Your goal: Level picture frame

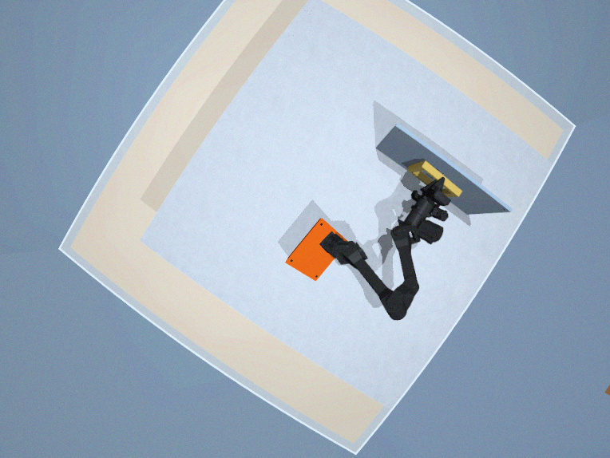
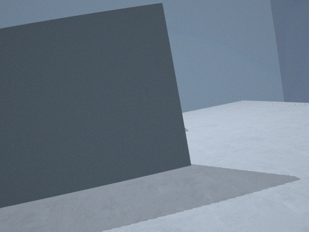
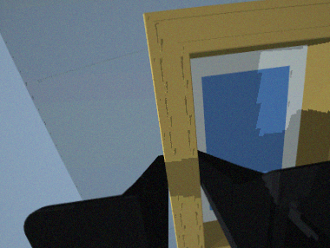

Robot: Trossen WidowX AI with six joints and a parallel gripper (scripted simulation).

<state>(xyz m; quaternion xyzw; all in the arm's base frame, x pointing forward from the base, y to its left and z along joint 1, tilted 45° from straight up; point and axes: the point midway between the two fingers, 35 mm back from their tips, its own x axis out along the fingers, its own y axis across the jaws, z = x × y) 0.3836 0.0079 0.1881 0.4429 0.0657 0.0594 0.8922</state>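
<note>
The picture frame lies 10 mm to the left of my gripper tip and 50 mm below it. The rest, counted from my gripper tip: grey wall panel (20 mm ahead, 70 mm below).
</note>
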